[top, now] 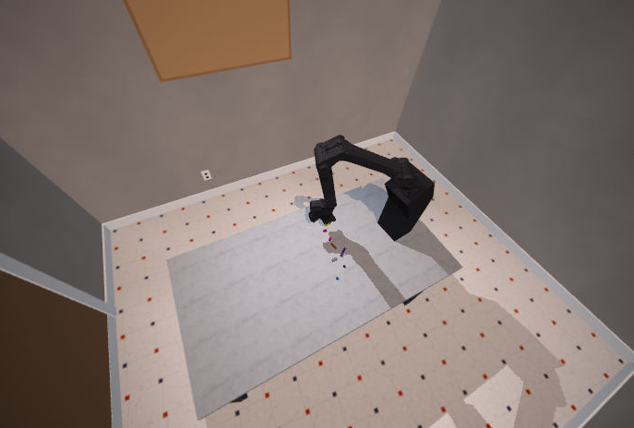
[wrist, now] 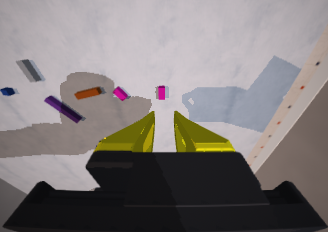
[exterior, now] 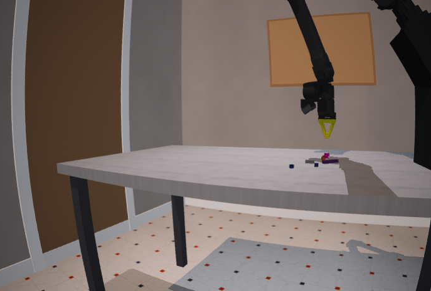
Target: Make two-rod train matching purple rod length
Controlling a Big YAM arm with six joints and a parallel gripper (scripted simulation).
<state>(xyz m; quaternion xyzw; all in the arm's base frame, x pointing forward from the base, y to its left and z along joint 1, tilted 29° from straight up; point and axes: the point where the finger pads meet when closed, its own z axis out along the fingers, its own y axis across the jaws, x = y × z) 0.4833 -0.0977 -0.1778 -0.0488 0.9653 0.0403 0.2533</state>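
The orange rod is 120 mm to the left of my hand, 70 mm below it and 20 mm behind it. Also, from my hand: grey rod 200 mm to the left, 70 mm below, 10 mm ahead; purple rod 170 mm to the left, 70 mm below, 50 mm behind.
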